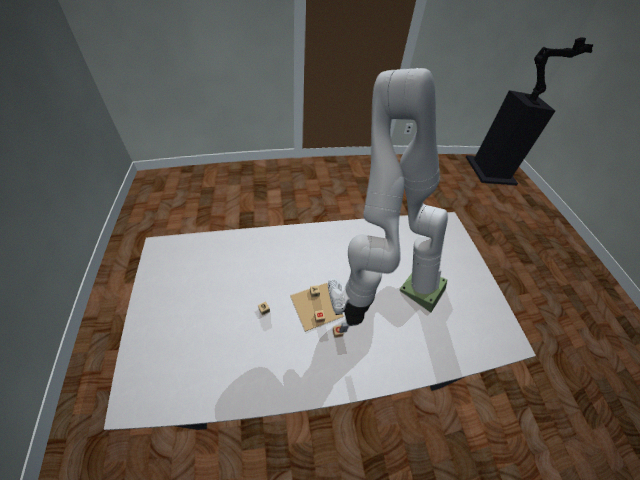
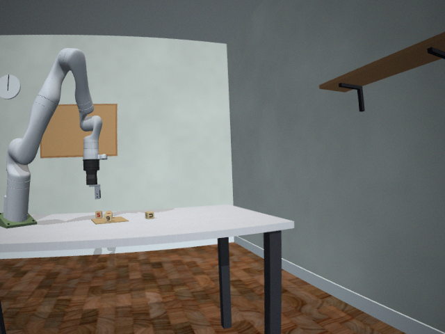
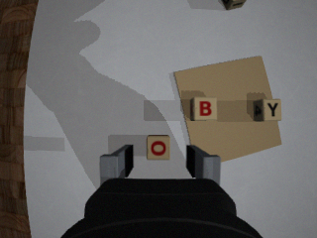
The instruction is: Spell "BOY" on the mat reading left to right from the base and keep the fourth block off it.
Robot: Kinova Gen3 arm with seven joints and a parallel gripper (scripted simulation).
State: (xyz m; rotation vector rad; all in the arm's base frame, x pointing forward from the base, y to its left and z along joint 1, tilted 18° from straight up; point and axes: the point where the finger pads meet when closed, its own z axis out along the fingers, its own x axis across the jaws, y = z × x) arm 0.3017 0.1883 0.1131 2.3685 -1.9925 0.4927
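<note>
Right now my hand is 90 mm above the O block. Also, from my hand: Y block 140 mm to the right, 90 mm below, 70 mm ahead; then tan mat 110 mm below, 100 mm to the right, 70 mm ahead; then B block 90 mm below, 60 mm ahead, 50 mm to the right.
</note>
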